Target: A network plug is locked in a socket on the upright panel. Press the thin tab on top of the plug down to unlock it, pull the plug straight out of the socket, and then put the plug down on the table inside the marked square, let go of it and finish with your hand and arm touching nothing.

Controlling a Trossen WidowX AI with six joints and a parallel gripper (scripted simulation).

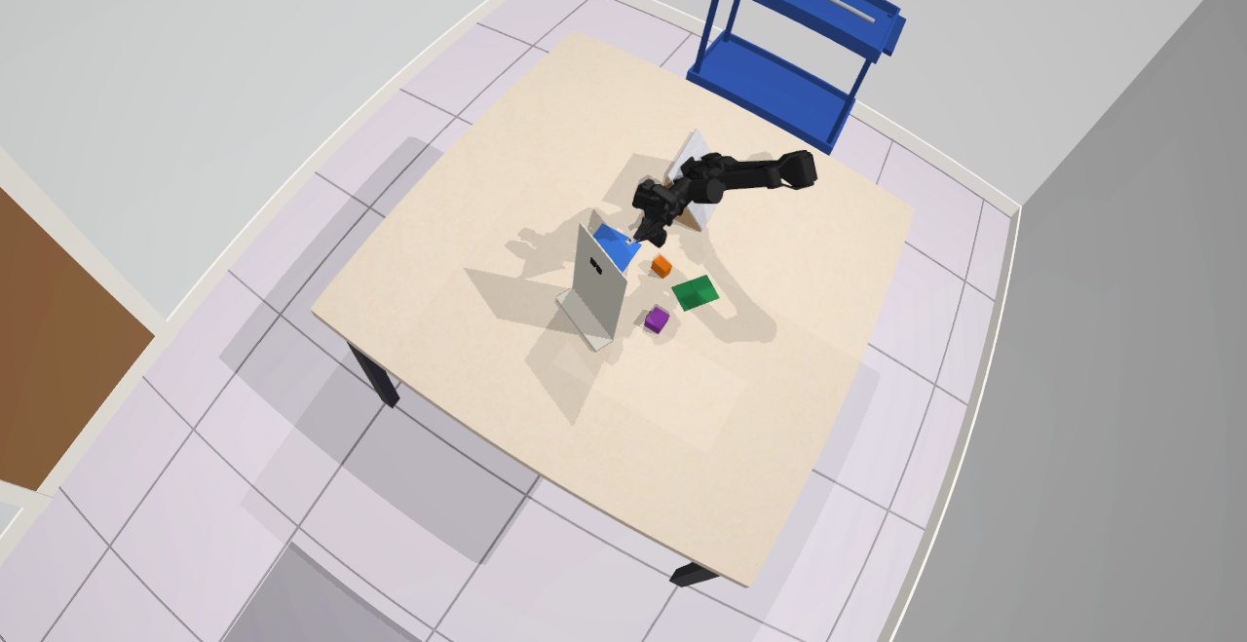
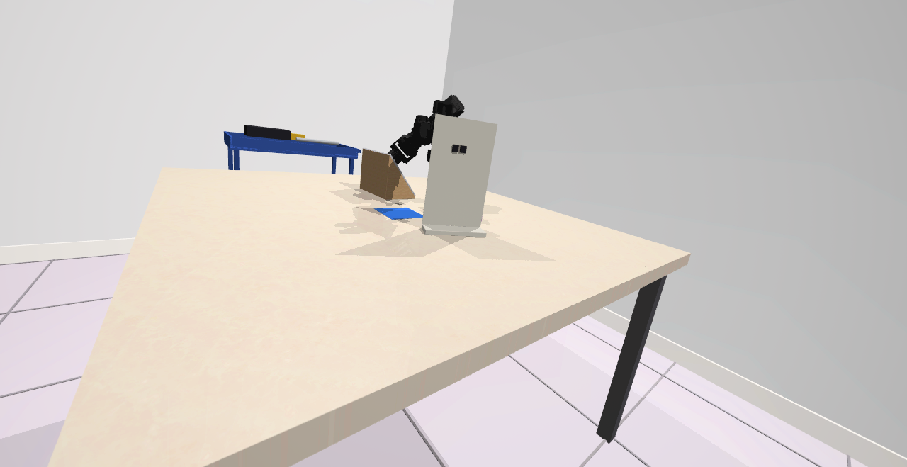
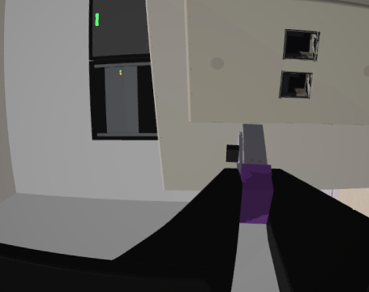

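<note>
Now: gripper tip 90 mm past the blue square, 100 mm to the left of it and 260 mm above it. Also, from my gripper tip: purple plug (right at my gripper tip); then upright grey panel (90 mm ahead, 30 mm to the right, 120 mm below).
</note>
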